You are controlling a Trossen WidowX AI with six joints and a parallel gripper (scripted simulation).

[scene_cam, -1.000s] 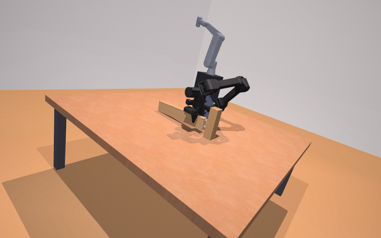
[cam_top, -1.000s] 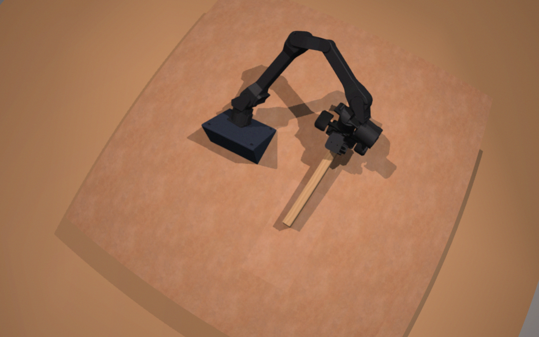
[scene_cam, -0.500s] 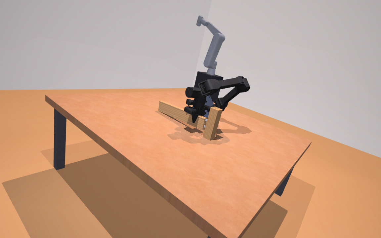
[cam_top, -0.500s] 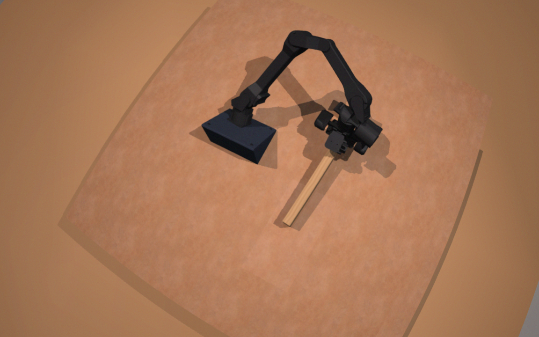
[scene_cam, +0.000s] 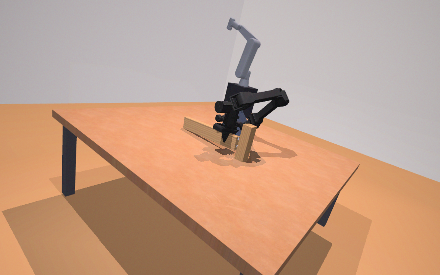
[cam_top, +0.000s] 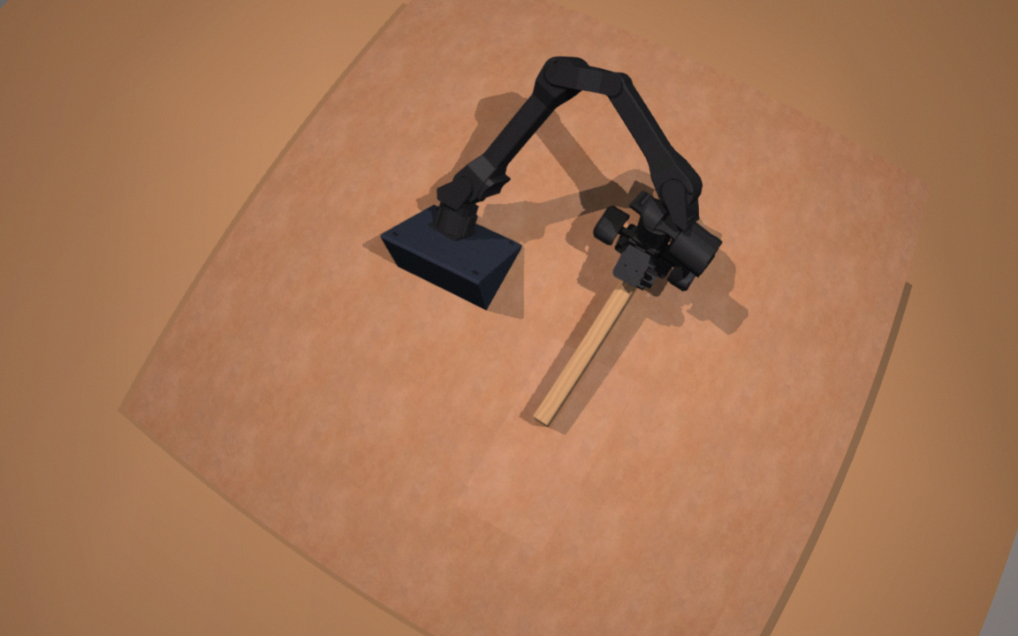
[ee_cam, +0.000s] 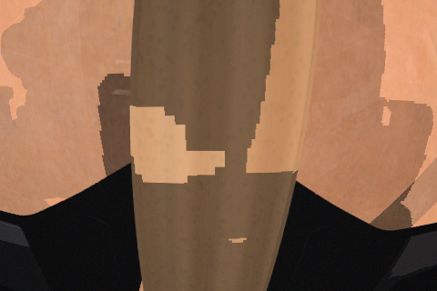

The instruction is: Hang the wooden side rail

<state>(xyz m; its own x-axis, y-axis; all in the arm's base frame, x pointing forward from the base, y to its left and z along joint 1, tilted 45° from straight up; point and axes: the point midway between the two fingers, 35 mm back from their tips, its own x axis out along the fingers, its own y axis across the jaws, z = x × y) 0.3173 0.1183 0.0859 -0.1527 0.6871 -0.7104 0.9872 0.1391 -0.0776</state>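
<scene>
My gripper tip is now 11 cm to the right of the wooden headboard post, 4 cm below it and 1 cm past it.
</scene>
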